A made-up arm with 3 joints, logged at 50 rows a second.
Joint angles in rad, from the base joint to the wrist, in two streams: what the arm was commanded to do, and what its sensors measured. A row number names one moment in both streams.
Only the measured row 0 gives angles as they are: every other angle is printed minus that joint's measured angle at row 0.
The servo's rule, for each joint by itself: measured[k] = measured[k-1] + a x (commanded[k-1-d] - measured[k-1]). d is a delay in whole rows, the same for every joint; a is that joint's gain. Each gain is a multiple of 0.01, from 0.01 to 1. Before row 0 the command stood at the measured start. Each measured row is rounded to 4 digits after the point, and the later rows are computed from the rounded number. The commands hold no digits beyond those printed.
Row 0, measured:
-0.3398 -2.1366 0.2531
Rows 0 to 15, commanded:
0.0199 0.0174 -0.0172
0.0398 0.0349 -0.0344
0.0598 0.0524 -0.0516
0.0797 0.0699 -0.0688
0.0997 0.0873 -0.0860
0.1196 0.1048 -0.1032
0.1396 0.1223 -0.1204
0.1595 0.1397 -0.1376
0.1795 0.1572 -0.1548
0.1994 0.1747 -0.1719
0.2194 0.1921 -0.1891
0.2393 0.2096 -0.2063
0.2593 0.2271 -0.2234
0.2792 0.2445 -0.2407
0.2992 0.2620 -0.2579
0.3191 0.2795 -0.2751
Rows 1 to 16, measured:
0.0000 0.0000 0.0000
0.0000 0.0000 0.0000
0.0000 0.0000 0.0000
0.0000 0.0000 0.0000
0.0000 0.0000 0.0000
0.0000 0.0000 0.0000
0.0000 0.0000 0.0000
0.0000 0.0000 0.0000
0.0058 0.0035 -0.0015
0.0157 0.0098 -0.0045
0.0285 0.0183 -0.0087
0.0433 0.0286 -0.0141
0.0597 0.0403 -0.0206
0.0771 0.0532 -0.0280
0.0952 0.0670 -0.0363
0.1138 0.0815 -0.0454
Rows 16 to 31, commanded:
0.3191 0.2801 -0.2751
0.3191 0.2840 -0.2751
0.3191 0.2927 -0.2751
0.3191 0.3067 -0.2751
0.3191 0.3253 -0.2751
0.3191 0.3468 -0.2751
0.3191 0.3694 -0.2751
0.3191 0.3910 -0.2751
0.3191 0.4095 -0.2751
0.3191 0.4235 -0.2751
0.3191 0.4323 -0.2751
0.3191 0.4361 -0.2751
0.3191 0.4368 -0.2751
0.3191 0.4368 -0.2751
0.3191 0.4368 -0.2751
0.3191 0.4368 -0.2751
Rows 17 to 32, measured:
0.1329 0.0966 -0.0552
0.1522 0.1122 -0.0657
0.1717 0.1282 -0.0768
0.1913 0.1445 -0.0885
0.2110 0.1610 -0.1006
0.2308 0.1777 -0.1132
0.2506 0.1946 -0.1262
0.2705 0.2116 -0.1396
0.2846 0.2253 -0.1518
0.2946 0.2370 -0.1629
0.3017 0.2481 -0.1730
0.3067 0.2598 -0.1822
0.3103 0.2729 -0.1906
0.3129 0.2877 -0.1982
0.3147 0.3040 -0.2051
0.3160 0.3214 -0.2114

